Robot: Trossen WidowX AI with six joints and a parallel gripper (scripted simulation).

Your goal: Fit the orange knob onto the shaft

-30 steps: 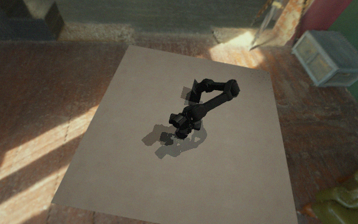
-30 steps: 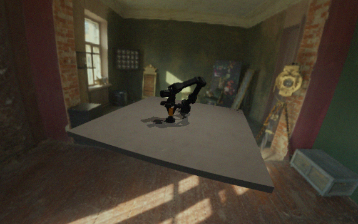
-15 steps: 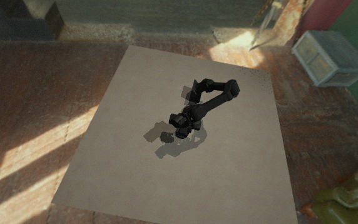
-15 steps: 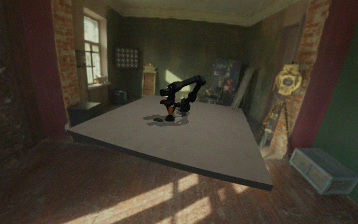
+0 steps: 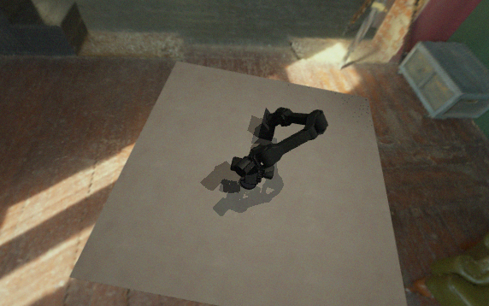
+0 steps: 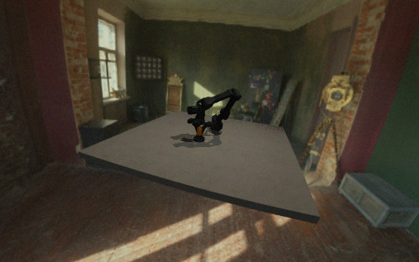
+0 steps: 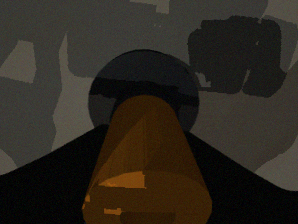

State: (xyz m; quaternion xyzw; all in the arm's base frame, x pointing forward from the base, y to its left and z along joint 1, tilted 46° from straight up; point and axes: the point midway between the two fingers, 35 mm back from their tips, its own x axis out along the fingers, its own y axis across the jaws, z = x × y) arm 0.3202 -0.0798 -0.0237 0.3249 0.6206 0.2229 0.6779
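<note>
Right now the orange knob is 20 mm above my gripper tip. Round my gripper tip: round dark pedestal: 20 mm below.
</note>
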